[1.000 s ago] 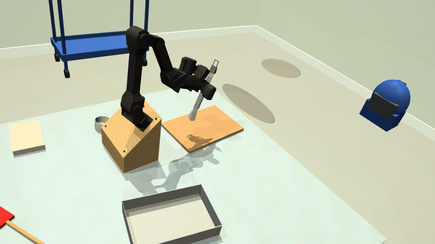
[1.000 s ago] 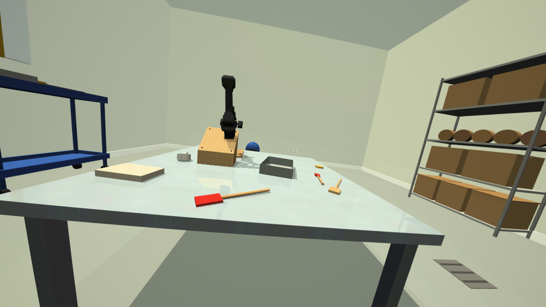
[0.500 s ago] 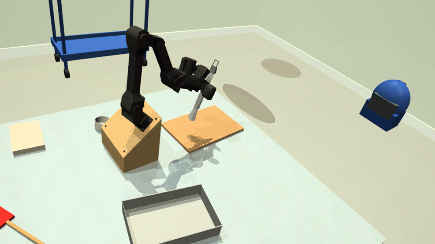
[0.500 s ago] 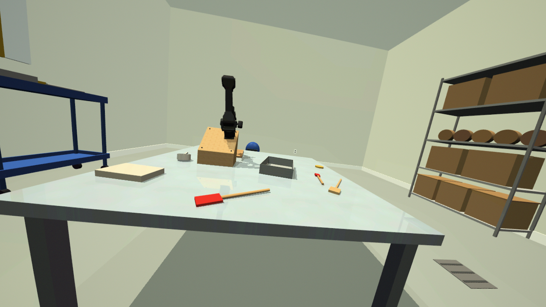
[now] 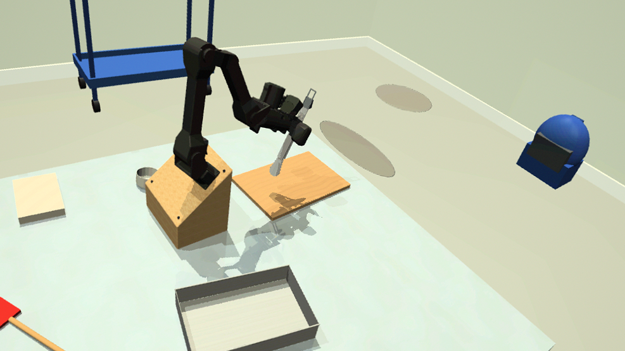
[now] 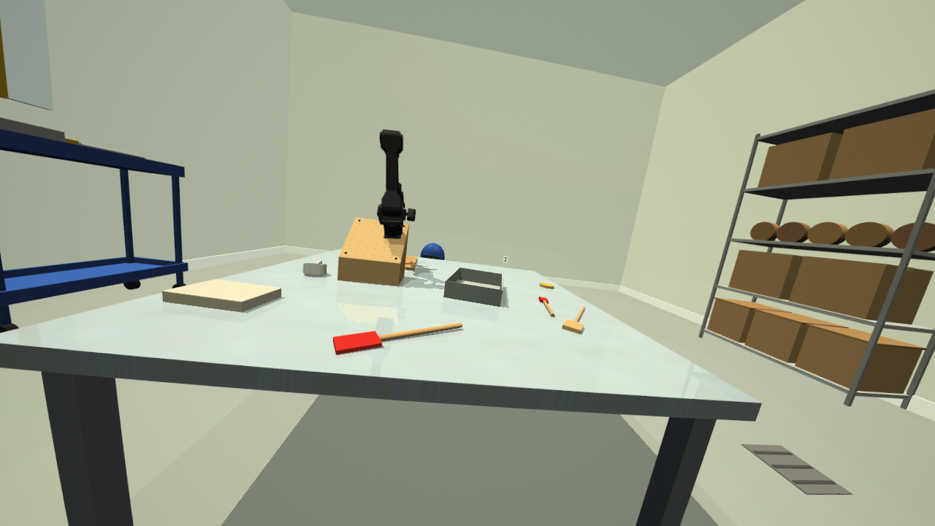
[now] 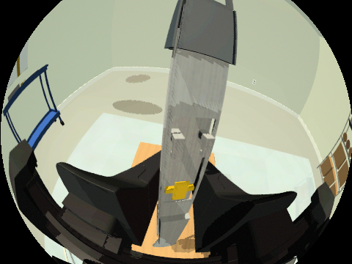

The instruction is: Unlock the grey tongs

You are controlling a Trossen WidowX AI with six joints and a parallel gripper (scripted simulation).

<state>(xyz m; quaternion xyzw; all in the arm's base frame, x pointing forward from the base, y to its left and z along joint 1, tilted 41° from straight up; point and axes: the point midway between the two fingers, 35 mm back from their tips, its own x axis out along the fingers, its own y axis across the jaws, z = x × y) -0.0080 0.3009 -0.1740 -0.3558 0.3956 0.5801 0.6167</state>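
Right now the yellow lock piece is 3 cm to the right of my gripper tip and 1 cm above it. From my gripper tip the other things lie so: pale slab (73 cm to the right, 34 cm behind, 22 cm below); then wooden board (23 cm below); then grey roasting tin (48 cm to the right, 36 cm ahead, 21 cm below).
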